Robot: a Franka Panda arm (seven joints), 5 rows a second.
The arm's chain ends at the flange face. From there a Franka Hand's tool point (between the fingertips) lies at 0.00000 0.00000 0.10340 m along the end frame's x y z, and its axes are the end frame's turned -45 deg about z.
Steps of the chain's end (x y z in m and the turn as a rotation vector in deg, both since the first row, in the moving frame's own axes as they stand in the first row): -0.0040 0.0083 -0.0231 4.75 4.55 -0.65; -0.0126 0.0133 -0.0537 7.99 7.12 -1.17; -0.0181 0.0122 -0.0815 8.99 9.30 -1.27; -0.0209 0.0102 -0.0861 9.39 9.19 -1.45; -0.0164 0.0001 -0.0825 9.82 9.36 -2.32; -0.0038 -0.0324 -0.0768 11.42 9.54 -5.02; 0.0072 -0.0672 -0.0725 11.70 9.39 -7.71
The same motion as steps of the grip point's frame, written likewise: 0.0031 0.0027 -0.0238 0.14 6.58 -0.65; 0.0008 -0.0008 -0.0555 0.62 10.68 -1.17; 0.0017 -0.0040 -0.0841 -0.22 12.93 -1.27; 0.0015 -0.0081 -0.0888 0.14 13.14 -1.45; 0.0126 -0.0126 -0.0854 0.33 13.56 -2.32; 0.0465 -0.0291 -0.0803 1.33 14.82 -5.02; 0.0789 -0.0471 -0.0760 1.63 14.91 -7.71
